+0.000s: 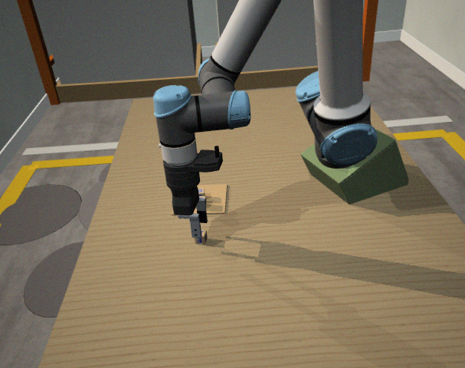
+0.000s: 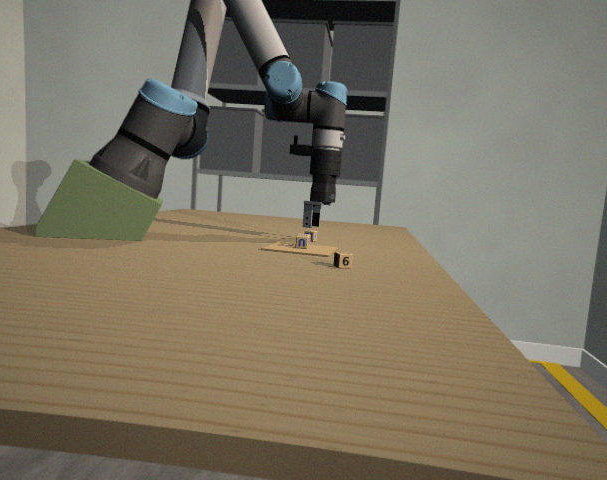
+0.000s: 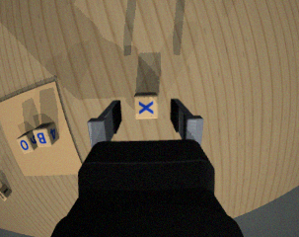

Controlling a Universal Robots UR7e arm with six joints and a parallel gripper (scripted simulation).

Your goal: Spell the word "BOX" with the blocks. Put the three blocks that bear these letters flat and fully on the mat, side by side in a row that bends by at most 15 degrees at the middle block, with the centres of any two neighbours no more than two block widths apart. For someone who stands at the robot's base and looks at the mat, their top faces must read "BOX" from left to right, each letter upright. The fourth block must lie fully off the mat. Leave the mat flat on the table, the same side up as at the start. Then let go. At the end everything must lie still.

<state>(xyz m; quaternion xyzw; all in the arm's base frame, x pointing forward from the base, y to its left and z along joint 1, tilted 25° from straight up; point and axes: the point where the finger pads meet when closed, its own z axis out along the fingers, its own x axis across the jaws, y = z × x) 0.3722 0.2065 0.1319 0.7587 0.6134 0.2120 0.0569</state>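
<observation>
My gripper is now 4 cm above the X block. The rest, counted from my hand: B block 14 cm to the right, 4 cm below, 1 cm ahead; then O block 18 cm to the right, 4 cm below, 2 cm ahead; then mat 18 cm to the right, 5 cm below, 2 cm ahead.
</observation>
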